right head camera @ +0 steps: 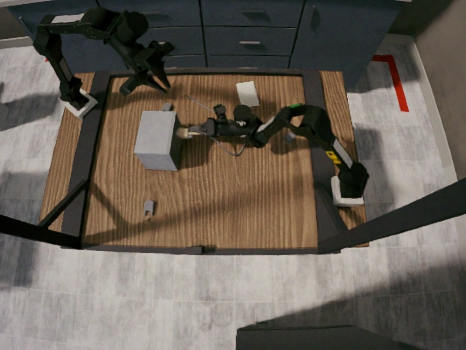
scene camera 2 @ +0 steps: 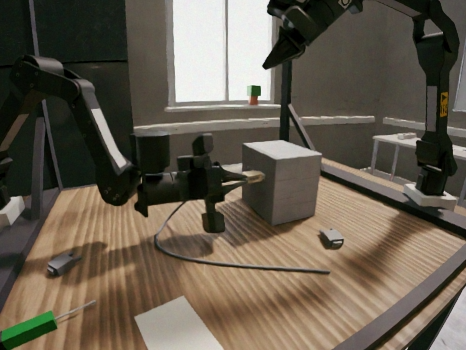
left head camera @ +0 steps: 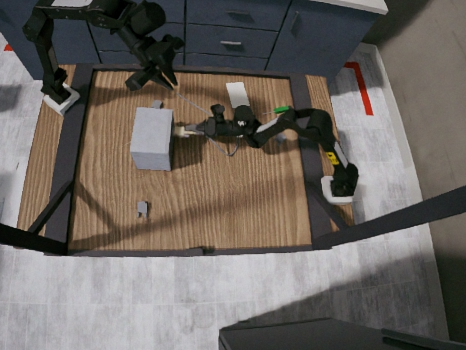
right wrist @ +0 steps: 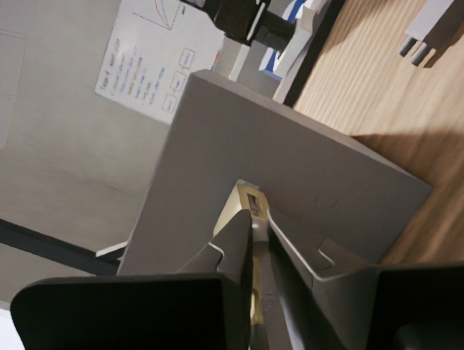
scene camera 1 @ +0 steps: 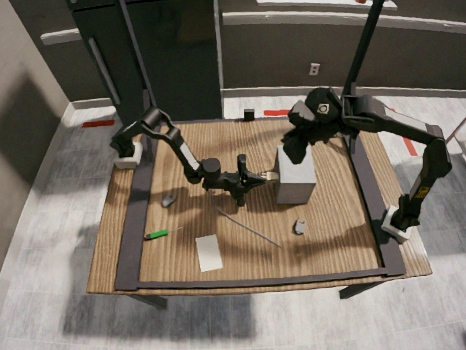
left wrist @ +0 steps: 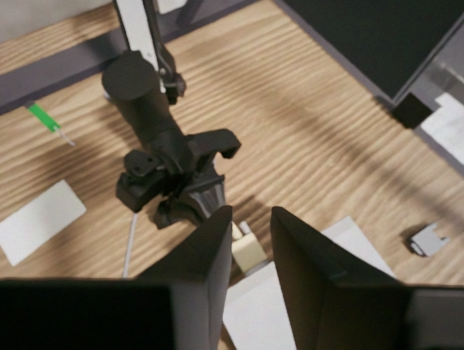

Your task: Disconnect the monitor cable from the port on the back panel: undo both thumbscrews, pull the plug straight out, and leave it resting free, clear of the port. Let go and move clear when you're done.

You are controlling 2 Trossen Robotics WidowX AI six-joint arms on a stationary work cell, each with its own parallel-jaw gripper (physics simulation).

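Where they show: left gripper, fingertip midpoint: (right head camera: 168, 90) (scene camera 2: 262, 68) (left head camera: 174, 87) (scene camera 1: 282, 139) (left wrist: 251, 216); right gripper, fingertip midpoint: (right head camera: 189, 128) (scene camera 2: 246, 179) (left head camera: 185, 127) (right wrist: 258, 219) (scene camera 1: 265, 181); left arm's base at its link origin: (right head camera: 79, 102) (scene camera 2: 429, 191) (left head camera: 60, 95) (right wrist: 287, 39) (scene camera 1: 399, 221); right arm's base at its link origin: (right head camera: 348, 189) (left head camera: 338, 188) (scene camera 1: 127, 151).
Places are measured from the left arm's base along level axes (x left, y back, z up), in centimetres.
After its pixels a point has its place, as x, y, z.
Note:
A beige plug (right wrist: 227, 215) @[13.0, -48.0, 6.5] (left wrist: 248, 254) @[12.9, -48.1, 6.5] (scene camera 2: 255, 176) @[14.3, -47.5, 6.2] sits against the back panel of the grey box (right wrist: 310, 145) (scene camera 2: 295, 190) @[13.2, -38.8, 3.2] (left head camera: 152, 127) @[6.9, -42.3, 10.7]. My right gripper (right wrist: 258, 219) @[15.6, -49.1, 5.9] (scene camera 1: 264, 179) @[15.6, -49.1, 5.9] is shut on one thumbscrew (right wrist: 257, 231) @[15.7, -49.7, 5.8] of the plug. The other thumbscrew (left wrist: 245, 227) @[13.3, -51.3, 6.0] shows beside the plug's cable end in the left wrist view. The grey cable (scene camera 2: 240, 266) @[30.8, -47.9, -4.0] (scene camera 1: 250, 231) @[30.6, -45.2, -3.8] runs below my right arm and over the table. My left gripper (left wrist: 251, 216) @[13.7, -46.6, 28.0] (left head camera: 174, 88) @[13.7, -46.6, 28.0] is partly open and empty, high above the table, away from the plug. The depth of the plug in its port is hidden.
A grey connector (scene camera 2: 331, 238) @[21.9, -31.7, -2.7] (scene camera 1: 300, 226) @[20.2, -31.1, -2.7] lies beside the box, and another (scene camera 2: 62, 262) @[39.1, -77.1, -2.7] (scene camera 1: 168, 200) @[38.5, -77.5, -2.7] lies behind my right arm. A green screwdriver (scene camera 1: 159, 233) @[50.5, -71.2, -2.5] (left wrist: 44, 117) @[50.1, -71.1, -2.5] and a white card (scene camera 1: 209, 253) @[45.7, -52.6, -4.1] (left wrist: 42, 222) @[45.1, -52.5, -4.1] lie on the table (scene camera 1: 320, 260) @[26.9, -19.3, -4.3].

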